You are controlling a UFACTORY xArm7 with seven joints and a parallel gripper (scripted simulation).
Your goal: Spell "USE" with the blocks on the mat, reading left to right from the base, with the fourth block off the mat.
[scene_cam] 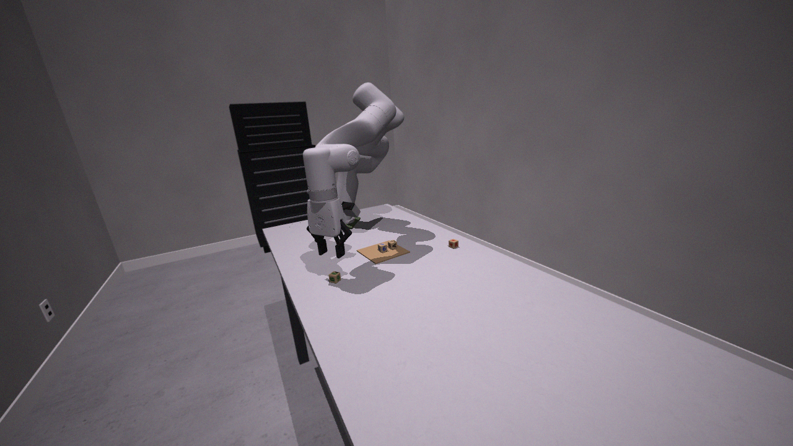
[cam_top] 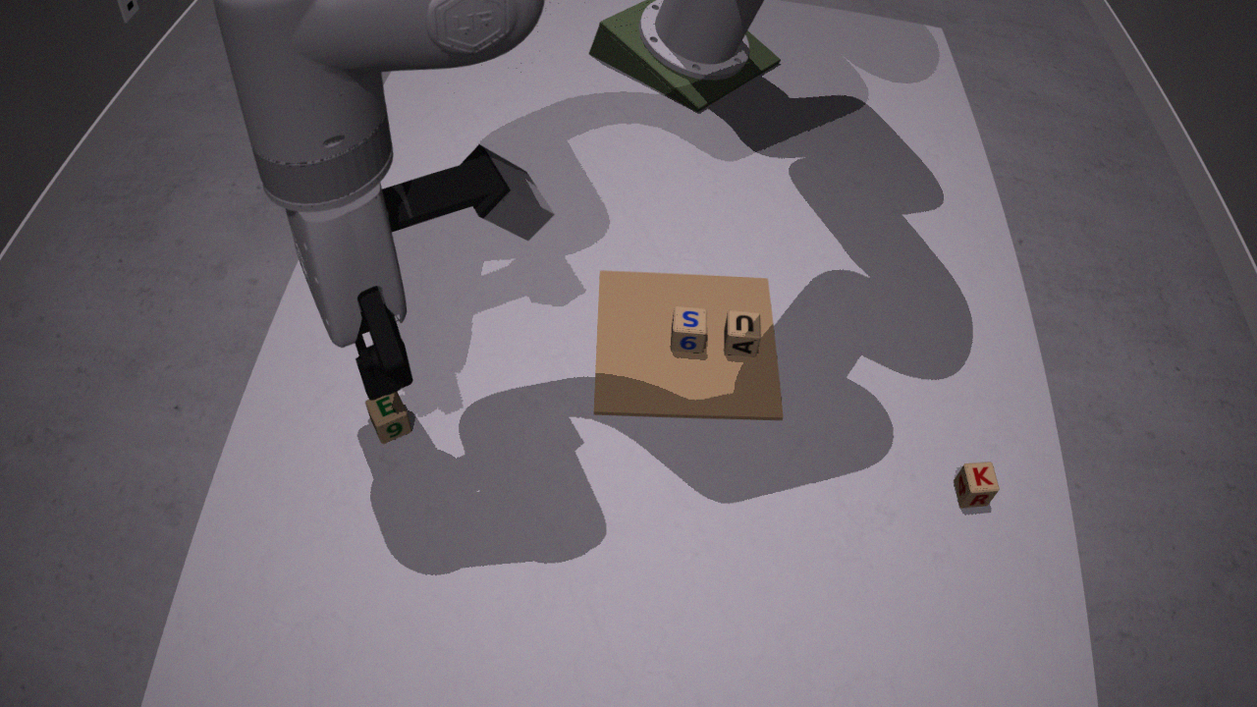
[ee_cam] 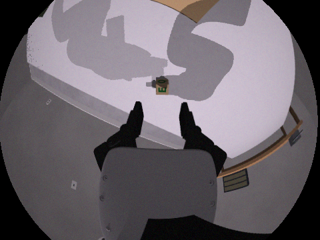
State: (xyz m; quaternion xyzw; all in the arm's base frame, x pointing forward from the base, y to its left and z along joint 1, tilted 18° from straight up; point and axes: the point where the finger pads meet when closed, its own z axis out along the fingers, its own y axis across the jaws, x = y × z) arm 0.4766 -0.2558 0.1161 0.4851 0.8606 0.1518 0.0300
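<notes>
My gripper is now 9 cm above the E block. The rest, counted from my hand: U block (9 cm behind, 26 cm to the left, 9 cm below); tan mat (9 cm behind, 22 cm to the left, 10 cm below); S block (9 cm behind, 21 cm to the left, 9 cm below).
</notes>
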